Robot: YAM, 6 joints.
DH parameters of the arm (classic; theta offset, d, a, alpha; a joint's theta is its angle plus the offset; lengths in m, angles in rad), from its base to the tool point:
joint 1: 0 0.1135 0.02 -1.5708
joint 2: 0 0 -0.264 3.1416
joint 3: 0.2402 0 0.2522 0
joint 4: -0.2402 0 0.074 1.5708
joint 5: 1.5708 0 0 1.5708
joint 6: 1.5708 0.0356 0 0
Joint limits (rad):
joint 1: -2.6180..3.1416
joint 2: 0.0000..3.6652
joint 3: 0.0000..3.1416
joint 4: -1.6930..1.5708
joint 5: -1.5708..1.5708
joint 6: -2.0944..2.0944
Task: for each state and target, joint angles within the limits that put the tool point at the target. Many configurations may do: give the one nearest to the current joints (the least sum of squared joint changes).
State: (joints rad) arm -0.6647 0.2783 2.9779 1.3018 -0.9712 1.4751
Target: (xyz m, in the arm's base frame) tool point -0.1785 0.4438 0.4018
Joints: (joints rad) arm -1.1259 0.6051 2.7939 1.2434 -0.9956 1.4751
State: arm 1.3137 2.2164 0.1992 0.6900 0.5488 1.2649
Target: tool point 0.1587 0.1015 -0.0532
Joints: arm 0.6787 2.3908 0.3755 0.6934 0.6176 1.2649
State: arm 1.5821 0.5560 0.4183 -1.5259 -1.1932 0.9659
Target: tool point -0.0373 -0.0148 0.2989
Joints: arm 1.4220 0.2697 0.8528 -1.6041 -1.3449 0.9659
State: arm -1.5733 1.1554 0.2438 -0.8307 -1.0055 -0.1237
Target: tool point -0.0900 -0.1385 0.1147
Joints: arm -2.3121 1.3763 0.4448 -0.6429 -0.8671 -0.1237
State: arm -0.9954 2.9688 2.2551 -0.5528 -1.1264 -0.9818
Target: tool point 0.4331 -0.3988 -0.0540
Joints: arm -0.7927 3.1987 2.6160 -0.2089 -0.9319 -0.9818
